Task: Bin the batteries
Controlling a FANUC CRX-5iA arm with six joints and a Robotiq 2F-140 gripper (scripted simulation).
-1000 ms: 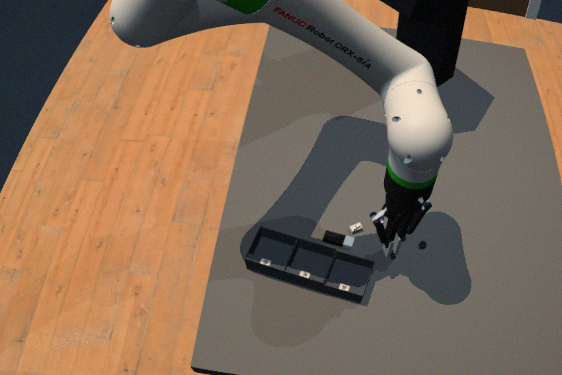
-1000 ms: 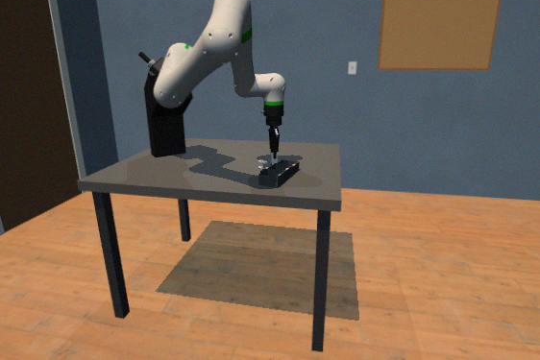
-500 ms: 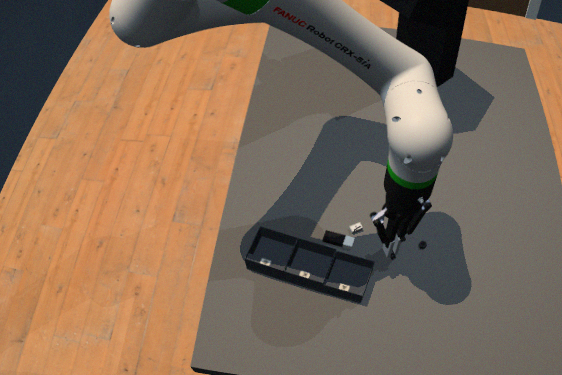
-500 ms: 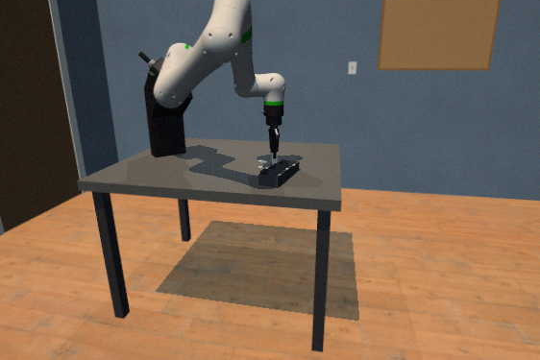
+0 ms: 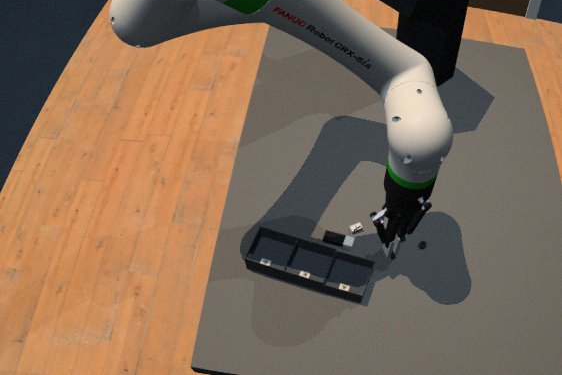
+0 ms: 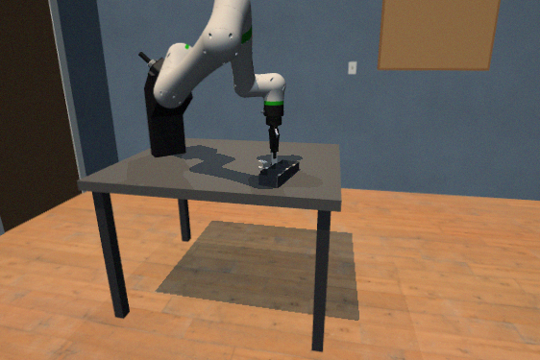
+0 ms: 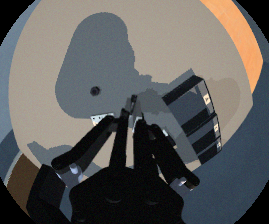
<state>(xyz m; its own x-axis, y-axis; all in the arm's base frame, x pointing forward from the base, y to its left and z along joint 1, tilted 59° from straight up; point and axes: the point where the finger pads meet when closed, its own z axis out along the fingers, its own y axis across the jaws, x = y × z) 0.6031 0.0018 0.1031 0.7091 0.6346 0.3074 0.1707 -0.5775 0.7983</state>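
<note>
My hand is 6 cm past the white domino, 4 cm to the right of it and 3 cm above it. Also, from my hand: black disc (8 cm to the left, 3 cm below); then dark cylindrical battery (3 cm below); then grey piece (7 cm to the right, 6 cm behind, 3 cm below).
</note>
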